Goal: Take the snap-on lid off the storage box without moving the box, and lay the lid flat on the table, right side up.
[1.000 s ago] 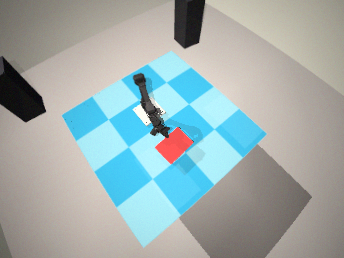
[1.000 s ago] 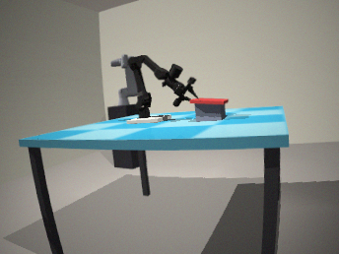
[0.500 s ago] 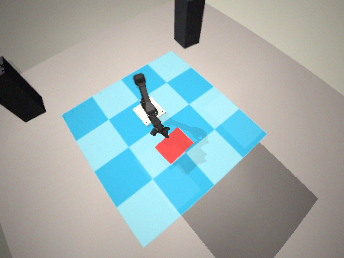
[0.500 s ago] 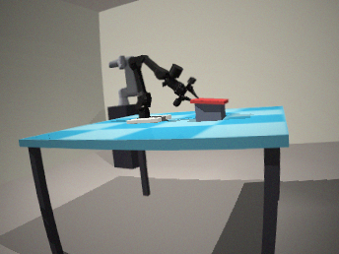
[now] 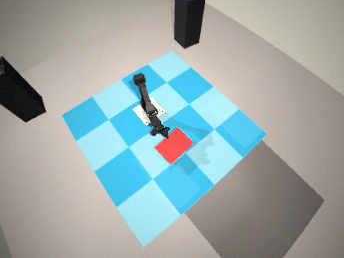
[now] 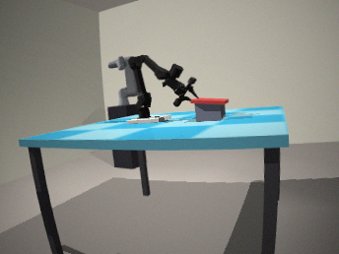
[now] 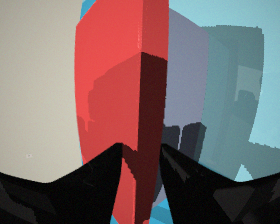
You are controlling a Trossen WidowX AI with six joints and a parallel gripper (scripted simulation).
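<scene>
Right now the red lid is 7 cm ahead of my gripper tip and 1 cm to the left of it. Also, from my gripper tip: grey storage box: 7 cm ahead, 1 cm to the left, 6 cm below.
</scene>
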